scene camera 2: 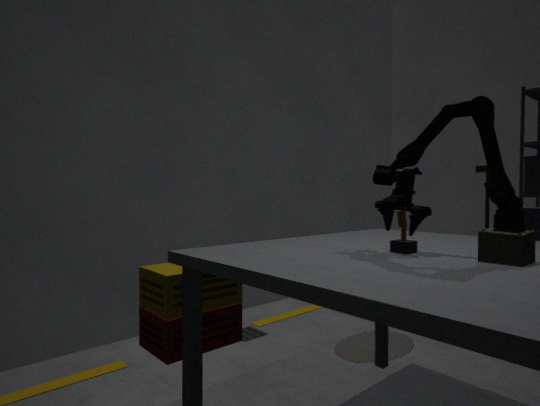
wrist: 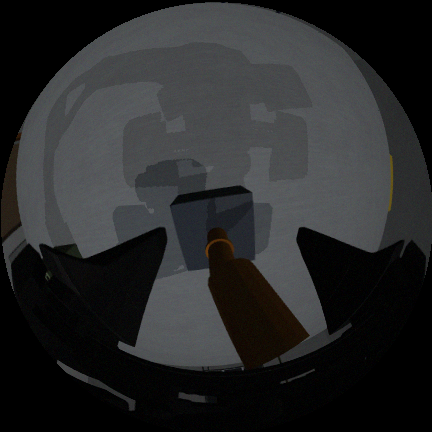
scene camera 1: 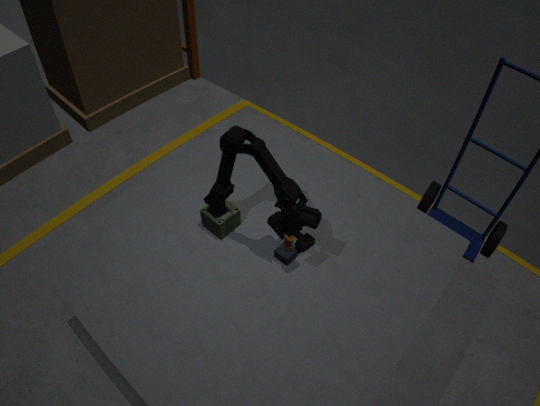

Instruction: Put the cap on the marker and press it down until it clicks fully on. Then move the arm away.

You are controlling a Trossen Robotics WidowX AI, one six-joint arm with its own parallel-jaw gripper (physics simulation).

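Places are measured from the arm's base along level axes (x ahead, y left, z up), in metres.
Pixels of known places: gripper, fingertip midpoint: [scene camera 2: 398,233] [wrist: 234,234] [scene camera 1: 291,245]; arm's base, origin of the base link: [scene camera 2: 509,230] [scene camera 1: 217,210].
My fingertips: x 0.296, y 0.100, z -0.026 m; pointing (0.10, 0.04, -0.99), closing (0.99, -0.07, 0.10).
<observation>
For each thing: its top centre in the pictures, then the offset to it from my fingertips. Level surfaces: height alone.
- dark block, middle of its top: [wrist: 216,235] [scene camera 2: 403,240] [scene camera 1: 286,250] 0.010 m back, 0.013 m right, 0.026 m down
- orange-brown marker, middle of its top: [wrist: 228,296] [scene camera 2: 403,222] 0.010 m back, 0.013 m right, 0.038 m up
- wider orange cap, middle of its top: [wrist: 268,364] [scene camera 1: 289,235] [scene camera 2: 402,210] 0.001 m back, 0.017 m right, 0.076 m up
- grey table, its level: 0.065 m down
A dark block [scene camera 1: 285,255] [scene camera 2: 403,247] [wrist: 192,240] sits on the table and holds the orange-brown marker [scene camera 2: 404,234] [wrist: 218,260] upright, with a bright orange ring near its foot. The wider orange cap [scene camera 1: 289,240] [scene camera 2: 402,219] [wrist: 257,315] sits over the marker's upper end and looks slightly tilted against it in scene camera 2. How far down it sits cannot be told. My gripper [scene camera 1: 291,240] [scene camera 2: 400,231] [wrist: 234,234] is open and points down, its fingers on either side of the cap without touching it in the wrist view. The cap's top is hidden near the gripper body.
The arm stands on a green base block [scene camera 1: 220,222] [scene camera 2: 506,247] on the grey table [scene camera 2: 280,257]. Away from the table are a blue hand truck [scene camera 1: 455,224], stacked yellow and red crates [scene camera 2: 165,332] and large brown boxes [scene camera 1: 120,55].
</observation>
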